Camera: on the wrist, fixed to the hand. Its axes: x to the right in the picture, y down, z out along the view.
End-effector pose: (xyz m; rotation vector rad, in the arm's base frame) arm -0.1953 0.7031 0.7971 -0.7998 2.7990 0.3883
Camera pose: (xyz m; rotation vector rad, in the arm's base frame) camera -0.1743 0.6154 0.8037 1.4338 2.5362 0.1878
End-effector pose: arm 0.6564 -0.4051 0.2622 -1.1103 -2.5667 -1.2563
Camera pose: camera 0.5799 -0.4462 0.2369 -2.3307 -1.0745 -0.3126
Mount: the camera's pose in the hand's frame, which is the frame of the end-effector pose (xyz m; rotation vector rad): 0.0235 -0.0819 -0.0304 0.2953 -0.2186 1.5303
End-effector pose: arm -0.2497 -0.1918 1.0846 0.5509 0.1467 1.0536
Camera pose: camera -0.1851 -0.1914 1.0213 1.0796 -0.4027 2.4531
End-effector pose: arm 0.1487 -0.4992 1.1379 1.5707 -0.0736 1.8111
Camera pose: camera 0.1681 -0.4131 1.1179 -1.3948 1.0095 -1.8222
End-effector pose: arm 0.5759 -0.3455 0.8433 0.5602 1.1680 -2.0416
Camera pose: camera 0.4993 -0.2997 0.8585 0.9266 0.0642 -0.8447
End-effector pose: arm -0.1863 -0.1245 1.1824 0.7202 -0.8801 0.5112
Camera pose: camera -0.1034 -0.1531 1.1601 0.2251 -1.4991 1.9674
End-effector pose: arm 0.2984 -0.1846 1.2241 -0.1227 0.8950 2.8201
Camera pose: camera 0.2921 -0.1330 1.1500 -0.6696 -0.8461 -1.6437
